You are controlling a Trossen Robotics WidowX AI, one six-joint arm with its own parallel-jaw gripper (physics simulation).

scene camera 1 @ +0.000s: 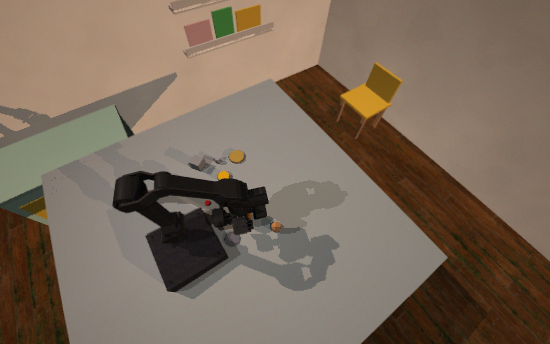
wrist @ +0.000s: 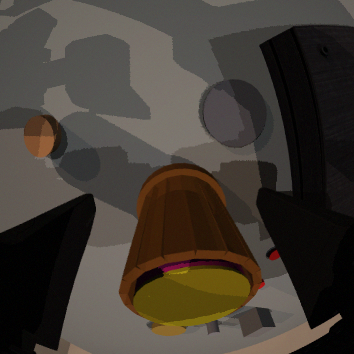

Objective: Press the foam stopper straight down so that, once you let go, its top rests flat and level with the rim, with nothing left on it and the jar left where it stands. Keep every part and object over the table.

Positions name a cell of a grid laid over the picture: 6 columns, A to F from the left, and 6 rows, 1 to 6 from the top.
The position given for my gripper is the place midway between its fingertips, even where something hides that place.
Note:
I see my gripper (scene camera 1: C4) and a dark round piece (wrist: D2).
My gripper shows as well in the wrist view (wrist: D4).

